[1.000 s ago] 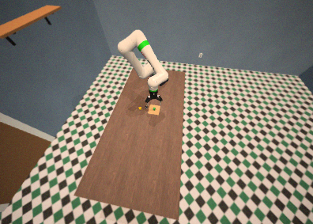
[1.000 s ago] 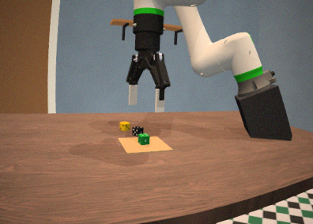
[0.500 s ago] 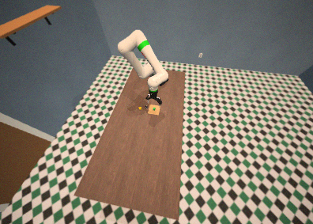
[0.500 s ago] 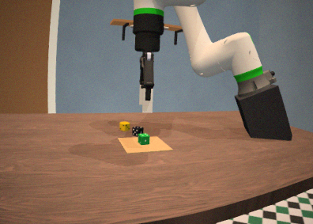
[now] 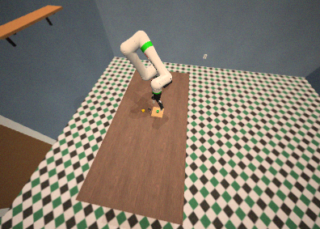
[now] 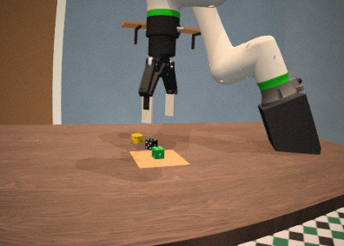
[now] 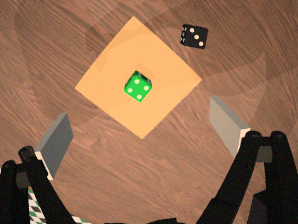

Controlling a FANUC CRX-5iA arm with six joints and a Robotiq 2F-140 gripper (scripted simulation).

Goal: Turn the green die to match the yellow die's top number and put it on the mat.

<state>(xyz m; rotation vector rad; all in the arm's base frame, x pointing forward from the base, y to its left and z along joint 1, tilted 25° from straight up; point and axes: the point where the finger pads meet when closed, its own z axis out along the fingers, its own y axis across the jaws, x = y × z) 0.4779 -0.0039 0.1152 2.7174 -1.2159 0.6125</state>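
Now: hand 110 mm above the green die. Also, from my hand: yellow die (10 mm behind, 180 mm to the right, 110 mm below); then black die (30 mm behind, 100 mm to the right, 110 mm below); then mat (130 mm below).
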